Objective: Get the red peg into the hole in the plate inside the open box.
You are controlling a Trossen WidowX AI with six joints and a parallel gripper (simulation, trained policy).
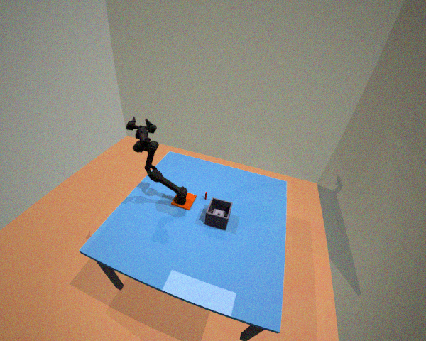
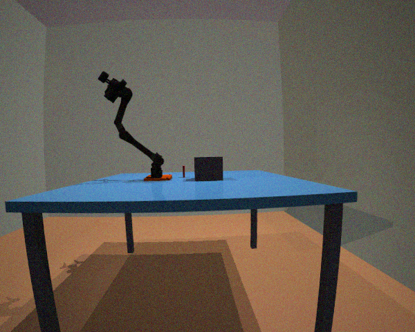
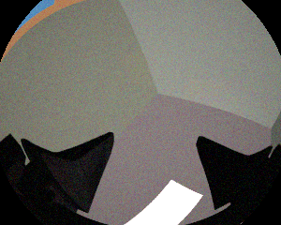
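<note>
Right now the red peg is 620 mm below my gripper tip, 490 mm ahead of it and 60 mm to the left of it.
</note>
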